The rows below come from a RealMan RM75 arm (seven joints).
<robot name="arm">
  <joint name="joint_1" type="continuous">
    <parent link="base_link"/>
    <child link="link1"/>
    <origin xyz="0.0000 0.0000 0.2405" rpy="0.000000 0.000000 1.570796"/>
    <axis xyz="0 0 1"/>
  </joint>
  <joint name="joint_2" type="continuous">
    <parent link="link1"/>
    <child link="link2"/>
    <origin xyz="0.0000 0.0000 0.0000" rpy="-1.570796 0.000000 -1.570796"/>
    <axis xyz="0 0 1"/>
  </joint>
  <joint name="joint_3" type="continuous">
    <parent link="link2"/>
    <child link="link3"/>
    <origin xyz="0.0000 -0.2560 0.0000" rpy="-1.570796 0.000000 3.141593"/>
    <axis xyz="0 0 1"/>
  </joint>
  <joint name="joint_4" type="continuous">
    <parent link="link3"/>
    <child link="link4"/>
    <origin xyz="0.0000 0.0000 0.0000" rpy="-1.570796 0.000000 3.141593"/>
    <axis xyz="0 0 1"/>
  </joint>
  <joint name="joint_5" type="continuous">
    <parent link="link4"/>
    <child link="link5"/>
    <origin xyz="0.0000 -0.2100 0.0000" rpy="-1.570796 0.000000 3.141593"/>
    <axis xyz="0 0 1"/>
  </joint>
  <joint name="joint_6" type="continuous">
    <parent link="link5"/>
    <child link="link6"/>
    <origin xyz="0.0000 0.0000 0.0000" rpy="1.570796 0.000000 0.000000"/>
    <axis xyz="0 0 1"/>
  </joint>
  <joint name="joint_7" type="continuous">
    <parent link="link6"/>
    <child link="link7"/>
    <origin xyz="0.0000 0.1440 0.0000" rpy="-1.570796 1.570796 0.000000"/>
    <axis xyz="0 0 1"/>
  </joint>
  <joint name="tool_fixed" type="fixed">
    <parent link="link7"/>
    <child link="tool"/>
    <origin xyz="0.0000 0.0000 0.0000" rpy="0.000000 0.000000 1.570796"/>
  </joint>
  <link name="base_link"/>
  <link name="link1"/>
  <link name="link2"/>
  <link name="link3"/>
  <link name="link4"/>
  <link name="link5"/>
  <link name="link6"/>
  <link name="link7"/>
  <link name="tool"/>
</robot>
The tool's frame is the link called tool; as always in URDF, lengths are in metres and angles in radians. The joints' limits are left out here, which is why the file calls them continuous.
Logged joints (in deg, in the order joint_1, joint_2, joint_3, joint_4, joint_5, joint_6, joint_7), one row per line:
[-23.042, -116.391, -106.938, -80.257, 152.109, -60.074, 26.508]
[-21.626, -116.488, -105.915, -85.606, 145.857, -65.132, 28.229]
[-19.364, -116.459, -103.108, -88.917, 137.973, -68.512, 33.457]
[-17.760, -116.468, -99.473, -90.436, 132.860, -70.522, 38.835]
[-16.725, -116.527, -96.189, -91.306, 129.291, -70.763, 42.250]
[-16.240, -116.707, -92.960, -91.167, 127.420, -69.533, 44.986]
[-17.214, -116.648, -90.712, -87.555, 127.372, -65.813, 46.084]
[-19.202, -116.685, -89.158, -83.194, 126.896, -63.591, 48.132]
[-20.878, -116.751, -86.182, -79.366, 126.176, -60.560, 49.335]
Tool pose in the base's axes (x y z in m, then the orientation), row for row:
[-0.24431, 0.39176, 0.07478, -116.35, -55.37, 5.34]
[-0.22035, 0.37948, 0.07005, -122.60, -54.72, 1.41]
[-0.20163, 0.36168, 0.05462, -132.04, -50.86, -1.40]
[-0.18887, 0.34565, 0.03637, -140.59, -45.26, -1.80]
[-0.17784, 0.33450, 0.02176, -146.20, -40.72, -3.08]
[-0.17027, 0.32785, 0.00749, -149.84, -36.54, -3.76]
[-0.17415, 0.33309, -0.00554, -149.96, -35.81, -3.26]
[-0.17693, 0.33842, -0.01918, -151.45, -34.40, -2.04]
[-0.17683, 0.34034, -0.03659, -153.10, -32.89, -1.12]
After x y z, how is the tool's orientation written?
As a rotation vector, in degrees.
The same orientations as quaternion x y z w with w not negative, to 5 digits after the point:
[-0.81418, -0.38746, 0.03737, 0.43080]
[-0.84135, -0.37552, 0.00968, 0.38860]
[-0.88096, -0.33933, -0.00934, 0.32966]
[-0.91427, -0.29433, -0.01171, 0.27810]
[-0.93411, -0.26017, -0.01968, 0.24365]
[-0.94687, -0.23090, -0.02376, 0.22260]
[-0.94791, -0.22636, -0.02061, 0.22316]
[-0.95255, -0.21636, -0.01283, 0.21370]
[-0.95735, -0.20566, -0.00700, 0.20281]

